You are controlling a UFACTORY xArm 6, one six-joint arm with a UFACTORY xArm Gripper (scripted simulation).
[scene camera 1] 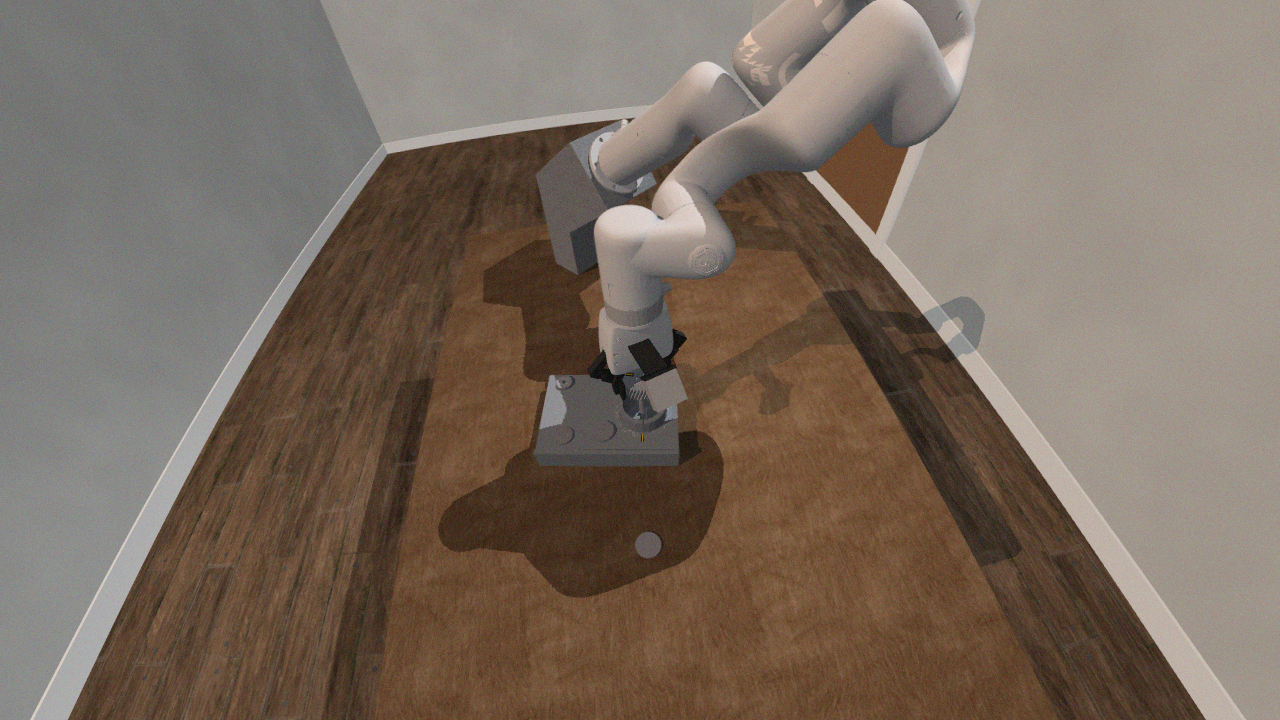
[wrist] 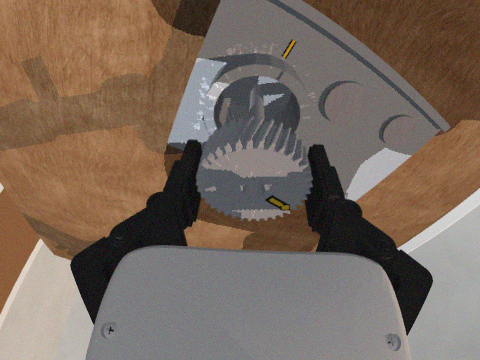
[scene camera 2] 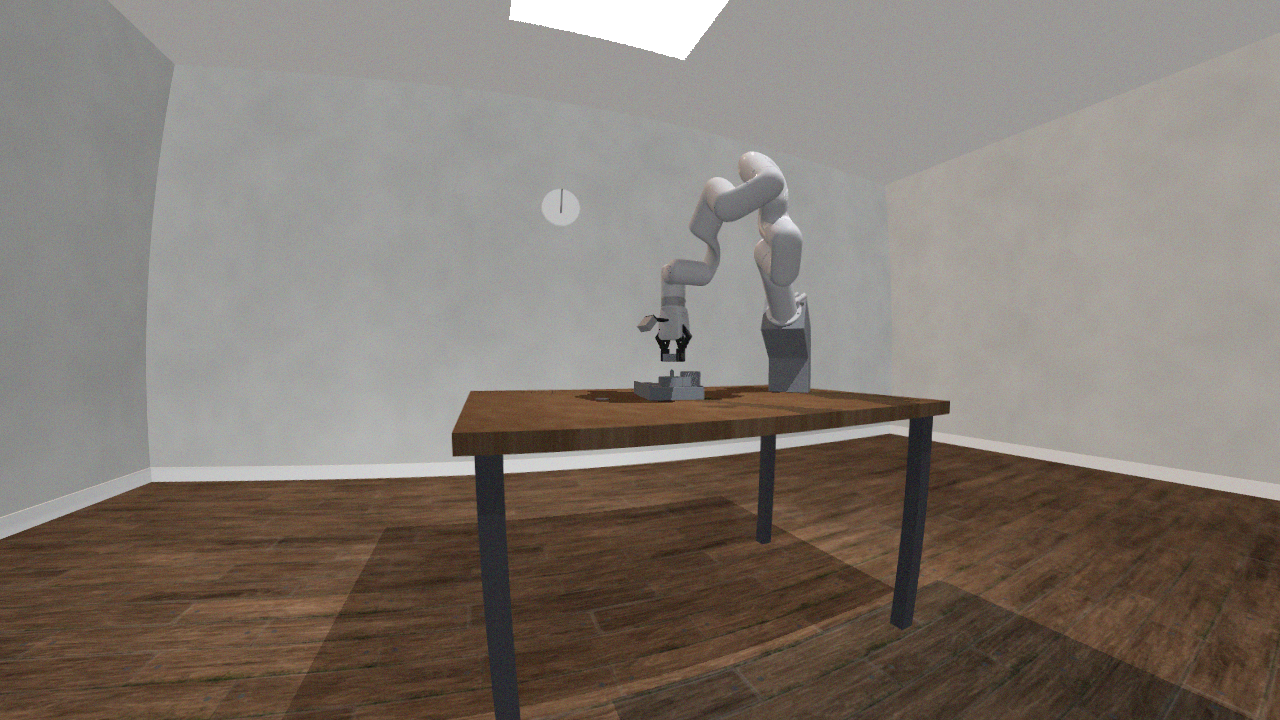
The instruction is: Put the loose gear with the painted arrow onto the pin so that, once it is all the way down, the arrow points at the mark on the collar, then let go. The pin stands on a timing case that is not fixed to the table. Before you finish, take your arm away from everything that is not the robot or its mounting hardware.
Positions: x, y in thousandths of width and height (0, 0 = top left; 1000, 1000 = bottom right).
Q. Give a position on a grey timing case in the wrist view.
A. At 643, 151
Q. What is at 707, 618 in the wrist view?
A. The gripper.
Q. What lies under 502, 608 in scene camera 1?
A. A grey timing case.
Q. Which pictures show the gripper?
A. Scene camera 1, the wrist view and scene camera 2: all of them.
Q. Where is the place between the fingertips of the gripper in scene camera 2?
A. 525, 502
